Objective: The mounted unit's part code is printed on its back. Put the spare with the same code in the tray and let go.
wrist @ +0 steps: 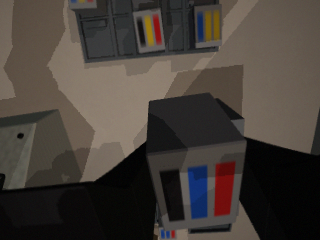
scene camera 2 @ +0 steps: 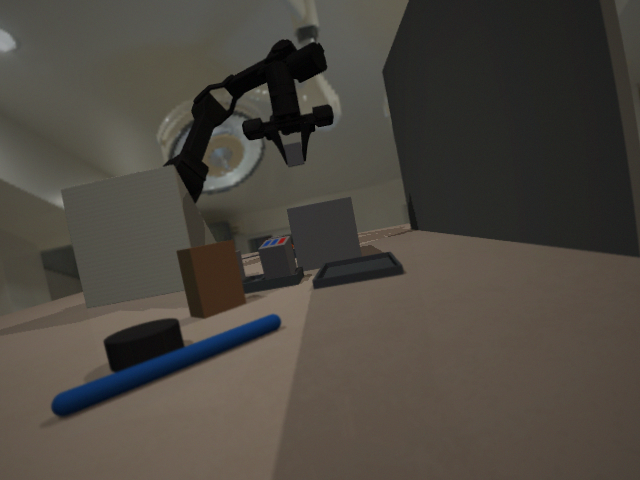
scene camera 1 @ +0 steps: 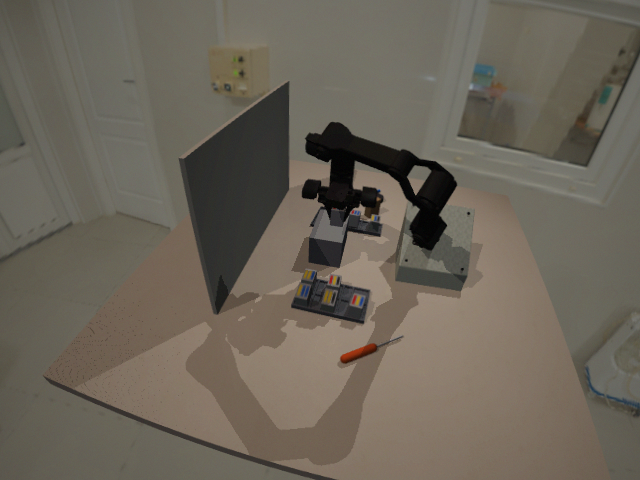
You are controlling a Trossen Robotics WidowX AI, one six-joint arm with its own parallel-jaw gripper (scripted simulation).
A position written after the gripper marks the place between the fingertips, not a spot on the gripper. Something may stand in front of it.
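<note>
Scene camera 2 shows the gripper [scene camera 2: 296, 162] together with a tall dark panel [scene camera 2: 508, 127], a dark shallow tray [scene camera 2: 382, 265], a brown box [scene camera 2: 210, 273], a black puck [scene camera 2: 137, 344] and a blue rod [scene camera 2: 66, 403]. In scene camera 1 the tall dark panel [scene camera 1: 235, 179] appears again, as does the gripper [scene camera 1: 337, 220]. The wrist view has the gripper [wrist: 184, 141] too, carrying a grey spare block [wrist: 195, 154]; the black puck is out of frame in the wrist view, and the blue rod is out of frame in the wrist view as well.
</note>
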